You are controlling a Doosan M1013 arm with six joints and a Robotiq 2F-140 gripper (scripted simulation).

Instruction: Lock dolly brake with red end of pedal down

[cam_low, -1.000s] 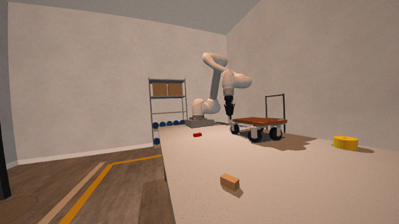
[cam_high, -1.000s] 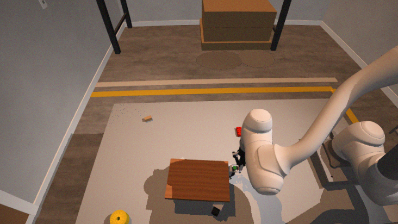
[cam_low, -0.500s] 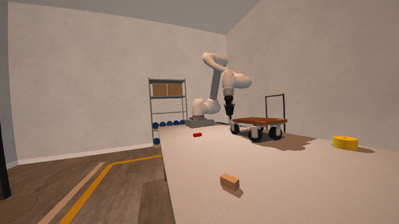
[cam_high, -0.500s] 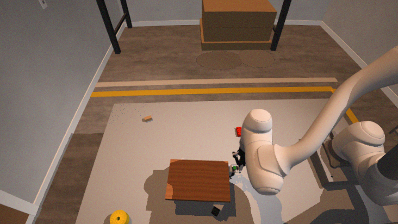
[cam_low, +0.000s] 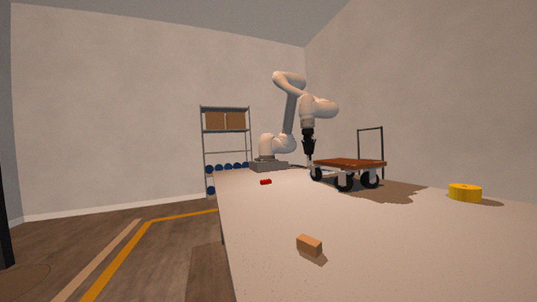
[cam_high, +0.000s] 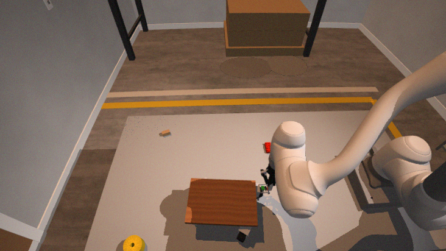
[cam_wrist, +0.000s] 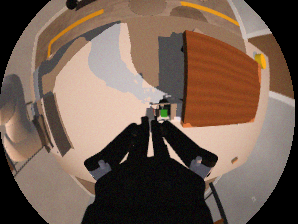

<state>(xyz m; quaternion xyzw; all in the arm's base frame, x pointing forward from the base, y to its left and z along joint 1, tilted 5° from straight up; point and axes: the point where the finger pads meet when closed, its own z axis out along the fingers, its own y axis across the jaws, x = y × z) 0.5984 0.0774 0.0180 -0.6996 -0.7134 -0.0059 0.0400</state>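
Now: the brake pedal 4 cm below my hand and 2 cm ahead of it. Round my hand: small tan block (57 cm ahead, 40 cm to the right, 11 cm below); red brick (28 cm to the right, 10 cm below, 5 cm behind); yellow spool (61 cm ahead, 24 cm to the left, 10 cm below).
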